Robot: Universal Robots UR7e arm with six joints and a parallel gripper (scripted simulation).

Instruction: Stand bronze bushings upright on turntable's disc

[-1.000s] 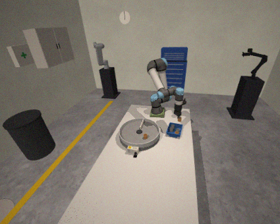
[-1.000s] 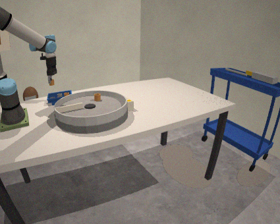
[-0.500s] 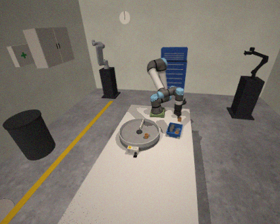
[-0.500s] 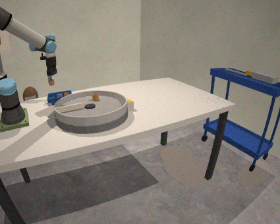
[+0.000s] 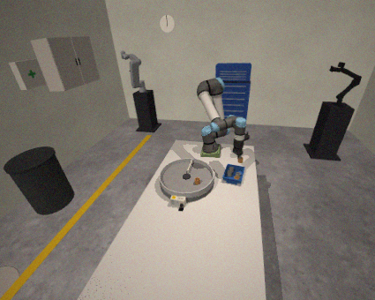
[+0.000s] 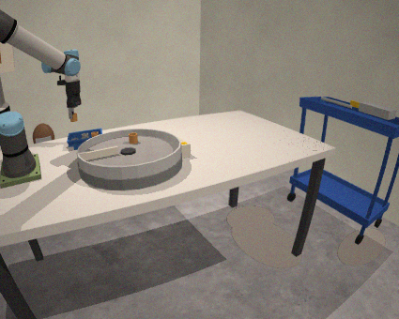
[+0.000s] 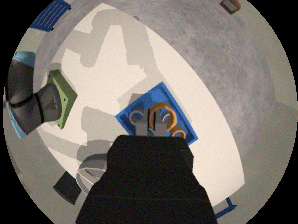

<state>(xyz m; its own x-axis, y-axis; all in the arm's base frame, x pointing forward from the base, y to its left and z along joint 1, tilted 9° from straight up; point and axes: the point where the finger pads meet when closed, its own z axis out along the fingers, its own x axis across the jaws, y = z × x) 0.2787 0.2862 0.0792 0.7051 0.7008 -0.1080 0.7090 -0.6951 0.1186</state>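
The grey turntable is 190 mm ahead of my hand, 390 mm to the right of it and 100 mm below it. Also, from my hand: blue crate (60 mm ahead, 30 mm to the right, 130 mm below).
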